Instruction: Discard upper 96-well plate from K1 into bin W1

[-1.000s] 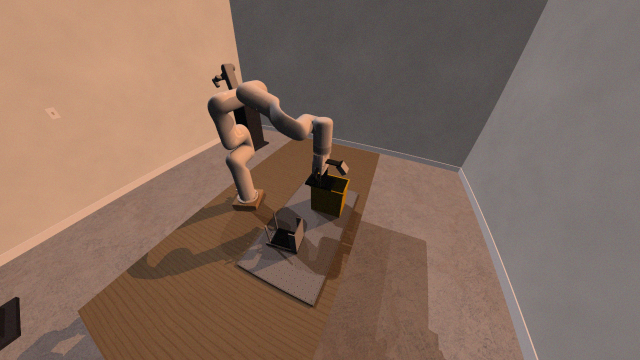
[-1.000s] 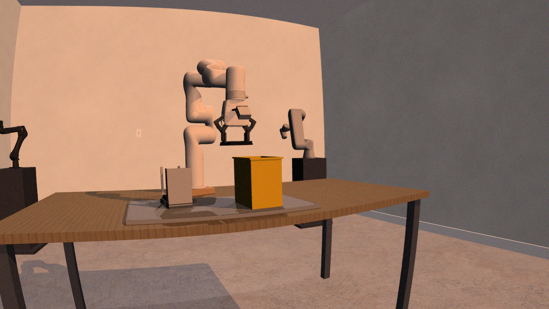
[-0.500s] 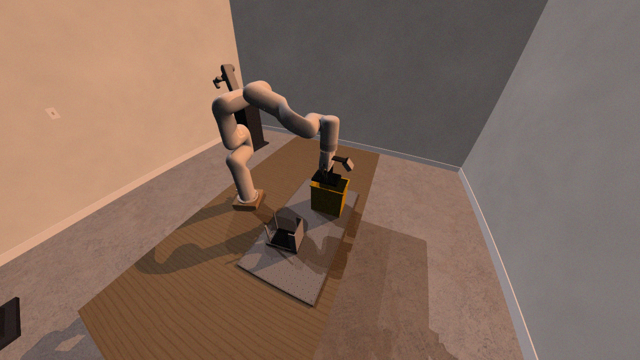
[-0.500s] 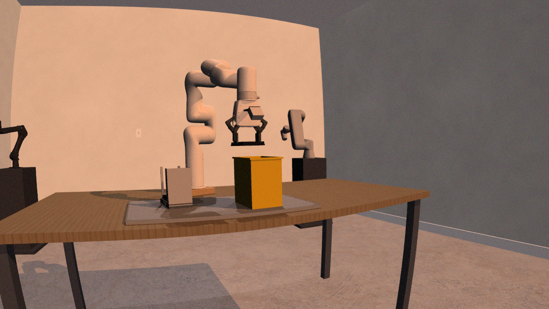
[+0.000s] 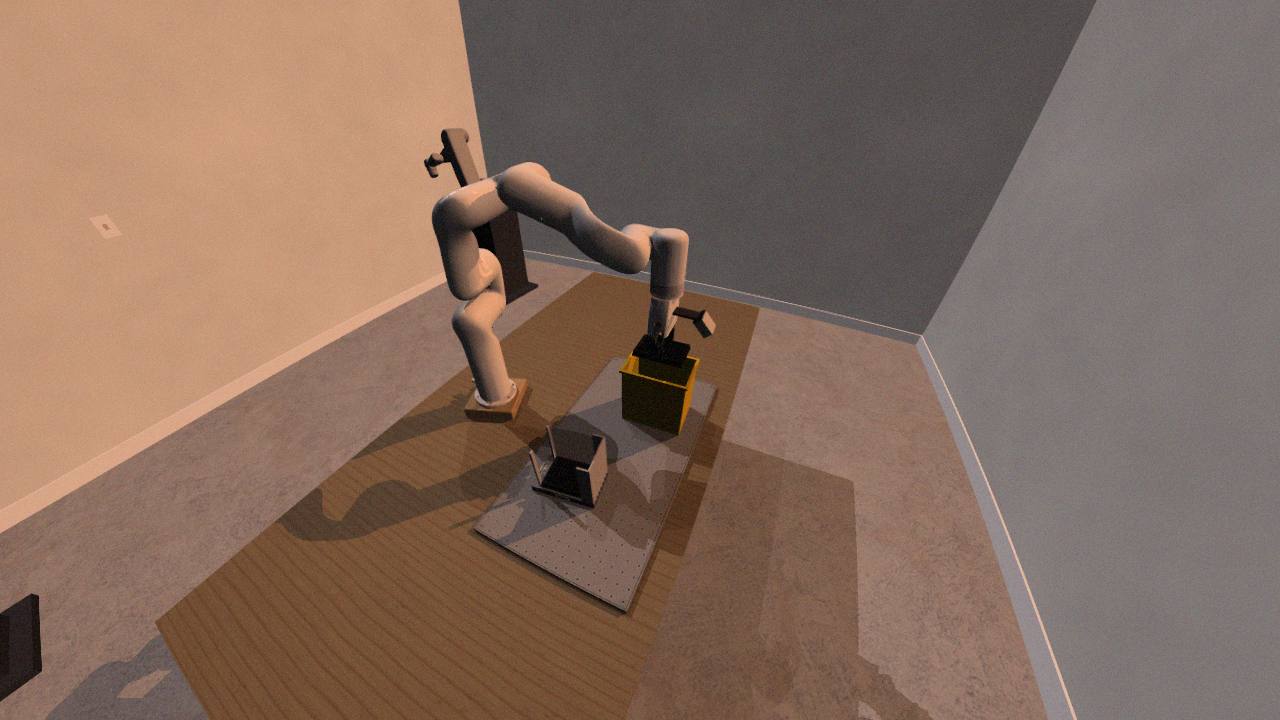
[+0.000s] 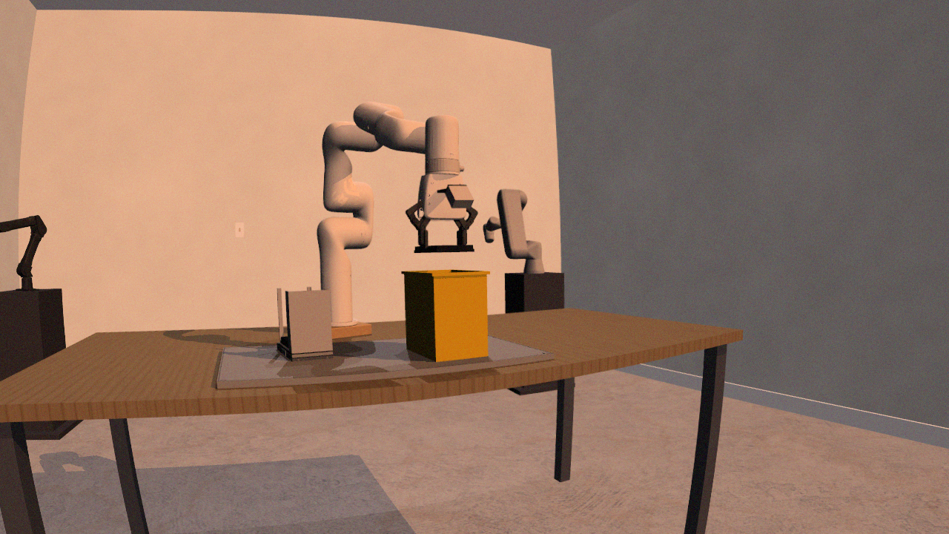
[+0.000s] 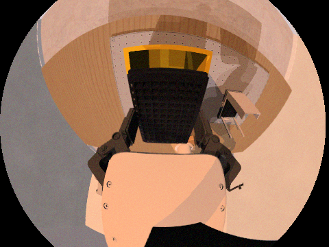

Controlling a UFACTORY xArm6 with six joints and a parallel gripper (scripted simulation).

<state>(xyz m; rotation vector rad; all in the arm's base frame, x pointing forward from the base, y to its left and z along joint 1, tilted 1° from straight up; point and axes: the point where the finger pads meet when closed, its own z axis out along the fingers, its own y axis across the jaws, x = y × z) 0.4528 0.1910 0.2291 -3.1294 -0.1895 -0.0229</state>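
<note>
Now: the yellow plastics bin W1 15 cm below my hand.
</note>
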